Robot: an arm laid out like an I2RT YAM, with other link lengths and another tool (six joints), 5 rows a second.
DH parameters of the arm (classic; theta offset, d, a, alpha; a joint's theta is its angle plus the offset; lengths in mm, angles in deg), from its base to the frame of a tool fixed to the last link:
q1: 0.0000 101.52 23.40 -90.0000
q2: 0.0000 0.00 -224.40 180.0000
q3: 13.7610 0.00 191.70 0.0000
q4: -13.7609 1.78 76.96 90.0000
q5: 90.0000 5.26 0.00 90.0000
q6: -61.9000 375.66 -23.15 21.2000
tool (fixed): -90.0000 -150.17 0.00 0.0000
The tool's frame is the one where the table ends.
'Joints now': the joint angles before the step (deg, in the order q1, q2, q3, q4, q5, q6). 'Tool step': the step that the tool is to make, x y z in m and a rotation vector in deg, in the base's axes. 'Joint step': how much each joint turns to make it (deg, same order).
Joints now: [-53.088 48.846 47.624 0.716 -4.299 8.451]
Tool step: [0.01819 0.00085 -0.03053 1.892 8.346 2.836]
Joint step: [3.595 5.550 2.828 -4.321 1.125 -5.271]
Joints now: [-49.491 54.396 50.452 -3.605 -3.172 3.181]
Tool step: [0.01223 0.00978 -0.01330 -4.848 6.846 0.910]
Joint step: [8.434 0.363 -3.601 2.728 8.620 -7.125]
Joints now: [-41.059 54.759 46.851 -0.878 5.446 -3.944]
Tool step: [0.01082 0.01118 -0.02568 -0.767 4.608 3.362]
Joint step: [2.737 0.521 -4.124 1.931 0.005 -3.604]
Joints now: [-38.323 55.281 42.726 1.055 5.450 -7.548]
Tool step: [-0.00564 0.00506 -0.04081 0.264 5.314 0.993]
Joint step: [0.617 0.264 -6.762 2.978 0.350 -3.082]
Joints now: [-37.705 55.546 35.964 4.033 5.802 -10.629]
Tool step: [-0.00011 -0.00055 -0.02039 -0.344 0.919 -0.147]
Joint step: [0.526 1.577 -5.194 6.318 0.874 -0.621]
